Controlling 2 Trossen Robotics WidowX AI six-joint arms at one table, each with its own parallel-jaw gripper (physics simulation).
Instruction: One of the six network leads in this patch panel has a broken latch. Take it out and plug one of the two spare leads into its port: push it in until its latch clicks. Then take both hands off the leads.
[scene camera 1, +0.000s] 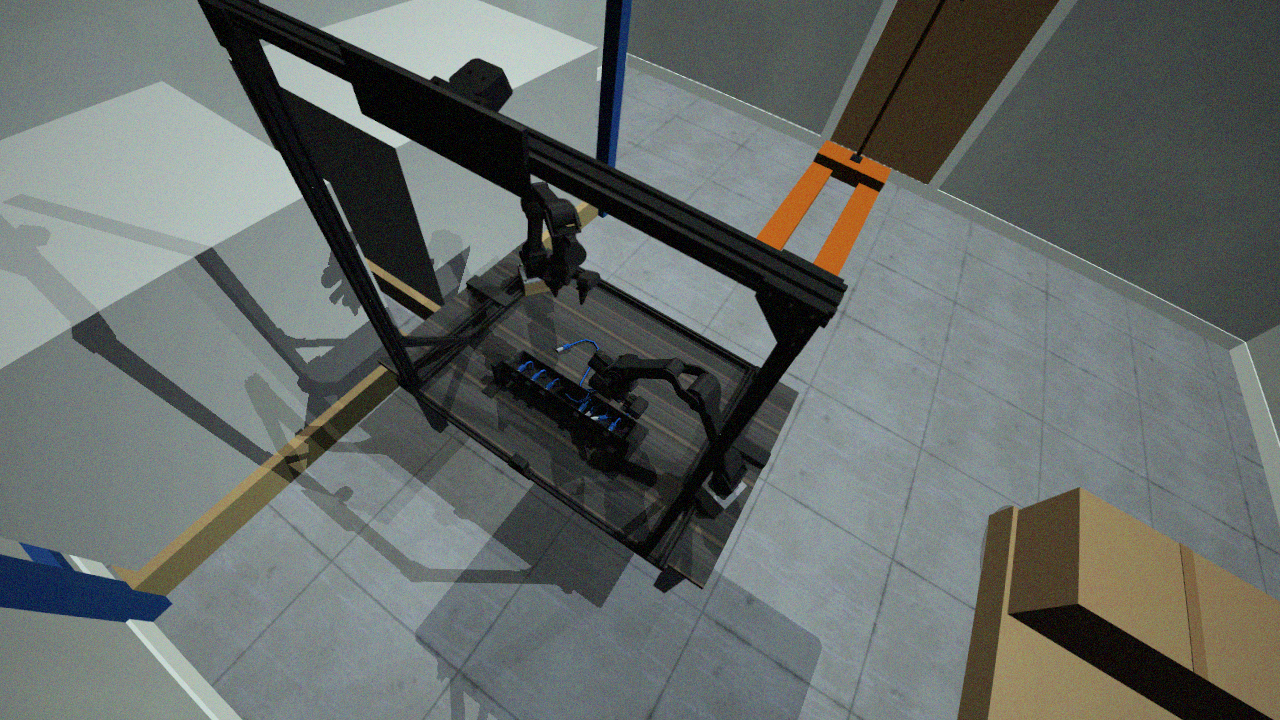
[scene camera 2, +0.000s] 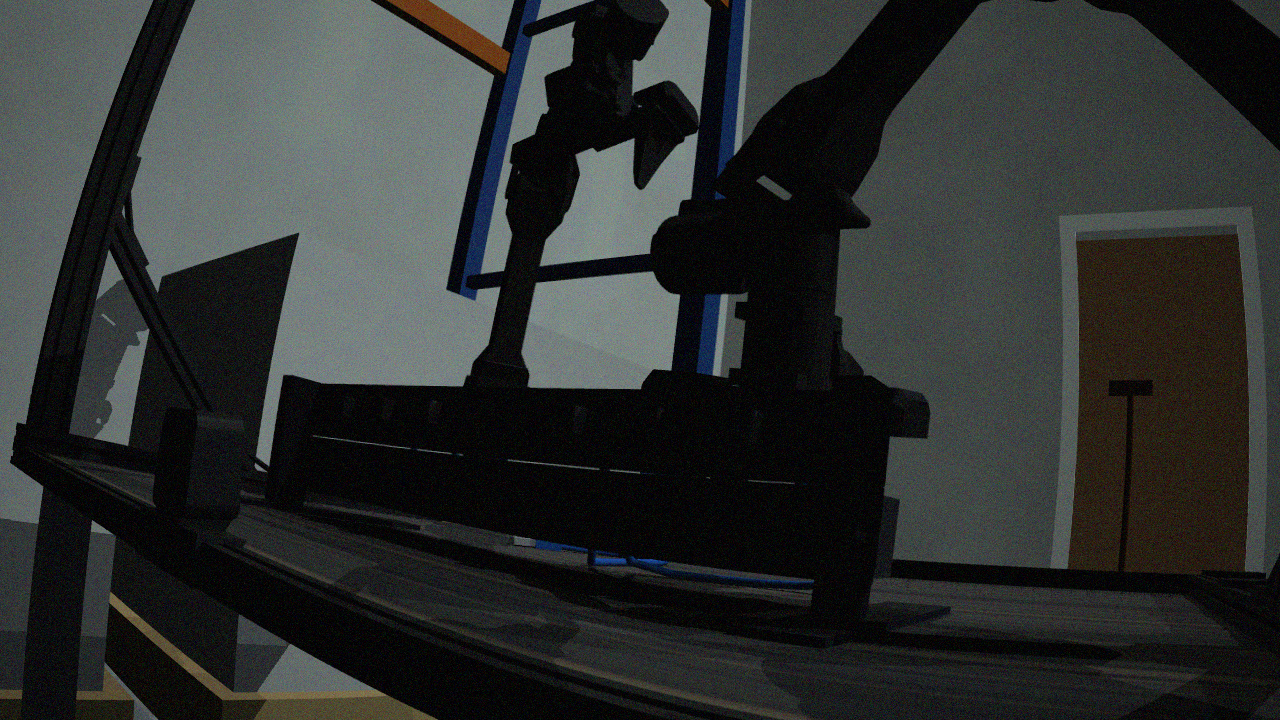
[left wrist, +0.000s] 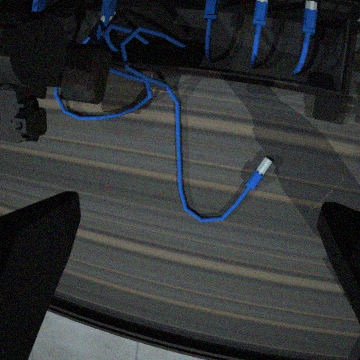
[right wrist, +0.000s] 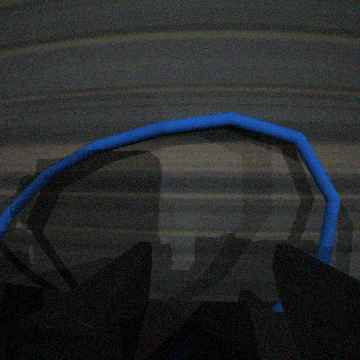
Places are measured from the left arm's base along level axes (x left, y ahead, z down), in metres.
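Pixels of known places: left gripper, fingertip midpoint: (scene camera 1: 569, 300) (scene camera 2: 597, 202) (left wrist: 204, 210); right gripper, fingertip midpoint: (scene camera 1: 616, 403) (right wrist: 213, 254); right arm's base, origin of the base link: (scene camera 1: 722, 484).
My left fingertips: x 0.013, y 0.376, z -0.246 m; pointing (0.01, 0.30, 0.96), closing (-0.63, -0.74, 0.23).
For each thing: its top centre in the pictures, then the offset to it from my left fingertips. "spot": a spot on its surface instead.
- spare blue lead with a white plug, surface spot: (left wrist: 264, 166) (scene camera 1: 560, 348) spot: dz +0.304, dx -0.012, dy -0.056 m
- blue lead, surface spot: (right wrist: 200, 123) (left wrist: 86, 117) spot: dz +0.308, dx +0.122, dy +0.186 m
- blue cable, surface spot: (scene camera 2: 680, 571) spot: dz +0.310, dx +0.063, dy +0.141 m
The black patch panel (scene camera 1: 622, 445) (scene camera 2: 495, 443) (left wrist: 232, 58) stands across the middle of the wooden table, with several blue leads (scene camera 1: 540, 375) (left wrist: 260, 14) plugged in. A spare blue lead with a white plug (left wrist: 264, 166) (scene camera 1: 562, 349) lies loose on the table behind the panel. Another blue lead (left wrist: 103, 116) (right wrist: 200, 123) loops on the table beside my right gripper. My left gripper (scene camera 1: 572, 285) (scene camera 2: 637, 136) (left wrist: 204, 210) is open and empty, high above the loose plug. My right gripper (scene camera 1: 599, 375) (right wrist: 213, 254) is half open and empty, low at the panel's back, with the loop arching past its fingers.
A black gantry frame (scene camera 1: 680, 222) spans the table above the arms. A blue post (scene camera 1: 612, 79) (scene camera 2: 709, 322) stands behind the table. A blue cable (scene camera 2: 680, 567) lies on the table in front of the panel in scene camera 2. The table edge (left wrist: 143, 336) is close below my left gripper.
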